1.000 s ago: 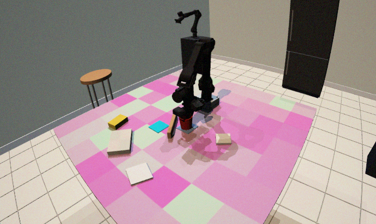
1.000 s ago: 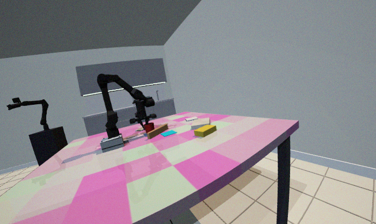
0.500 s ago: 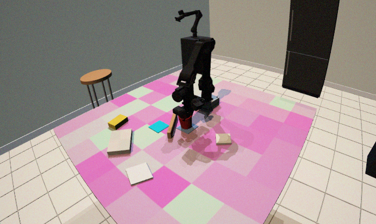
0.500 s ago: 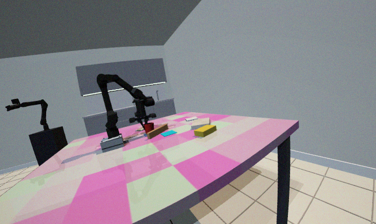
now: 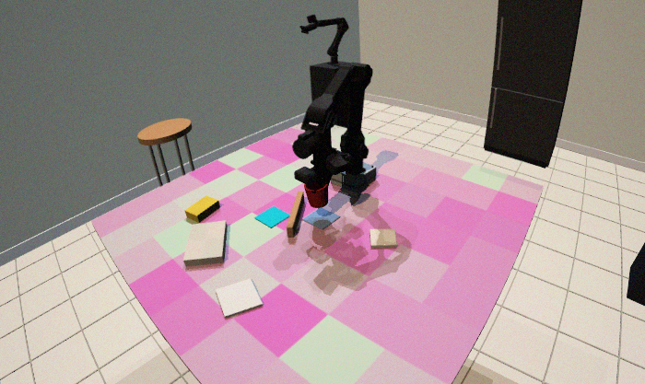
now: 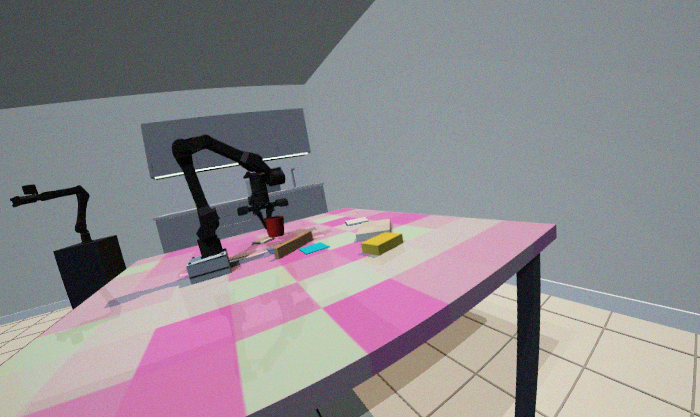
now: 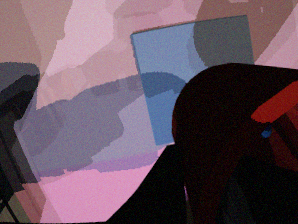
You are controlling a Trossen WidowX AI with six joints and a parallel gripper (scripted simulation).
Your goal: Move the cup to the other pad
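Right now the teal pad is 140 mm ahead of my gripper tip, 120 mm to the right of it and 100 mm below it. Round my gripper tip: red cup (30 mm ahead); blue pad (100 mm below, 30 mm ahead, 10 mm to the left); wooden block (80 mm below, 80 mm ahead, 50 mm to the right).
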